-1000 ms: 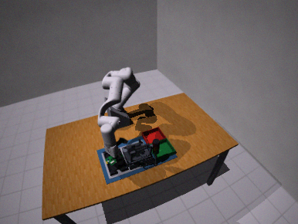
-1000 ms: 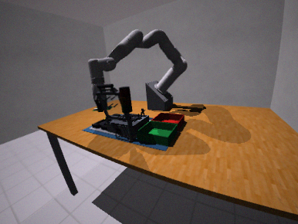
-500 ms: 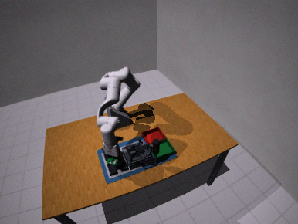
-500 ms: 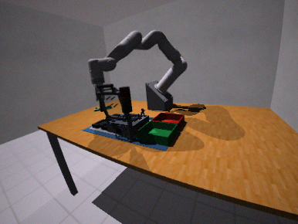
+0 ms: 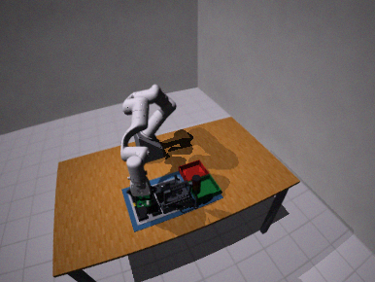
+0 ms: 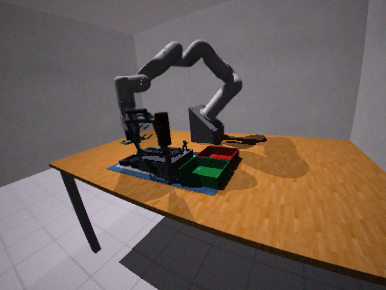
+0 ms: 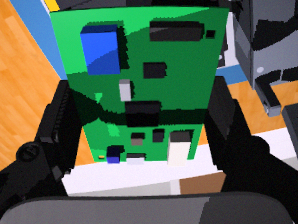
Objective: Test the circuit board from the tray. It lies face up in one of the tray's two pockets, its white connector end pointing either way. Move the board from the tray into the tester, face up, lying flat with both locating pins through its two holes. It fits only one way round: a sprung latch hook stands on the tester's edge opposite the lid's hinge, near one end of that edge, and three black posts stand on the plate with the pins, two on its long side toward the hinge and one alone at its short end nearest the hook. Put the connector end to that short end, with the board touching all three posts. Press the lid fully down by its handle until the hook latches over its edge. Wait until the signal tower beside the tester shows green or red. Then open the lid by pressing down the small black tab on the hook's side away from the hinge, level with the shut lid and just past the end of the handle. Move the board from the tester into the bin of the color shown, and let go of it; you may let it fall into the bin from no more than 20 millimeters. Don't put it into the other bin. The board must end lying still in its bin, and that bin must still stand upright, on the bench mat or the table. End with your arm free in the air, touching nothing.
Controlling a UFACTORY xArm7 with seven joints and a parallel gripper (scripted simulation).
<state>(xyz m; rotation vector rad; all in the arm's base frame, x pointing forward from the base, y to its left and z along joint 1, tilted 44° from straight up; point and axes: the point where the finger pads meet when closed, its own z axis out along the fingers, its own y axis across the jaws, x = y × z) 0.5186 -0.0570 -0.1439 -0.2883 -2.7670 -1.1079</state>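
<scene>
Now: the green circuit board right at my hand. The rest, counted from my hand: grey tester plate (4 cm behind, 17 cm to the left, 5 cm below); tester lid (7 cm ahead, 17 cm to the left, 6 cm above); green bin (1 cm behind, 37 cm to the left, 11 cm below).
</scene>
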